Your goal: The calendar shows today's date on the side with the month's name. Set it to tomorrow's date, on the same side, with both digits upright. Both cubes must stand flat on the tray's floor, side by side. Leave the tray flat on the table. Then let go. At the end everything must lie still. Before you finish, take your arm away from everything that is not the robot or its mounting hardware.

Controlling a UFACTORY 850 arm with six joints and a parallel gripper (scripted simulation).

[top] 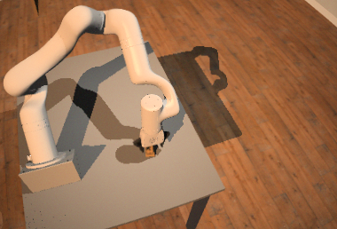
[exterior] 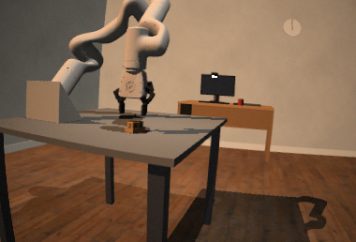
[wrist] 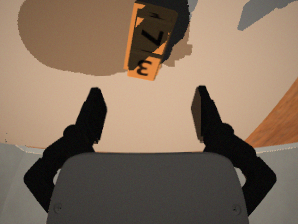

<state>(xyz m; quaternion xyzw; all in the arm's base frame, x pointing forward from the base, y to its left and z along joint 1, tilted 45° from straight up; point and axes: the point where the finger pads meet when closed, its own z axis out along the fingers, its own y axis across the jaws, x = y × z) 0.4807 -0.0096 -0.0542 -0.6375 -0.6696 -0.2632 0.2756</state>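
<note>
My hand is 50 mm above the orange cube, 10 mm to the right of it and 10 mm past it. The rest, counted from my hand: calendar cube: 50 mm to the left, 50 mm below; orange tray: 70 mm below, 30 mm to the left.
</note>
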